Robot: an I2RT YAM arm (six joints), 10 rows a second.
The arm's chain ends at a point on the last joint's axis. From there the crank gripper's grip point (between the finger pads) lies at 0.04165 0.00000 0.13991 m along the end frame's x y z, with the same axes.
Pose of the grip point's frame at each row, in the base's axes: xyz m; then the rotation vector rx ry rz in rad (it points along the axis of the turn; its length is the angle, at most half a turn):
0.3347 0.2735 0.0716 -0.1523 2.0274 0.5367
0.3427 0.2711 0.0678 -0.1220 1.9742 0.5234
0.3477 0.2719 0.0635 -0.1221 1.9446 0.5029
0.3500 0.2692 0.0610 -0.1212 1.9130 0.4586
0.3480 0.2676 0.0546 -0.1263 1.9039 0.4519
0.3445 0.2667 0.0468 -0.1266 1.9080 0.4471
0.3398 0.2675 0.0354 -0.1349 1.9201 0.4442
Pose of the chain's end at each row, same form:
0.2431 0.2081 0.1646 -0.1523 2.0274 0.5367
0.2446 0.2074 0.1551 -0.1220 1.9742 0.5234
0.2461 0.2101 0.1481 -0.1221 1.9446 0.5029
0.2437 0.2119 0.1430 -0.1212 1.9130 0.4586
0.2408 0.2108 0.1358 -0.1263 1.9039 0.4519
0.2375 0.2104 0.1286 -0.1266 1.9080 0.4471
0.2339 0.2113 0.1187 -0.1349 1.9201 0.4442

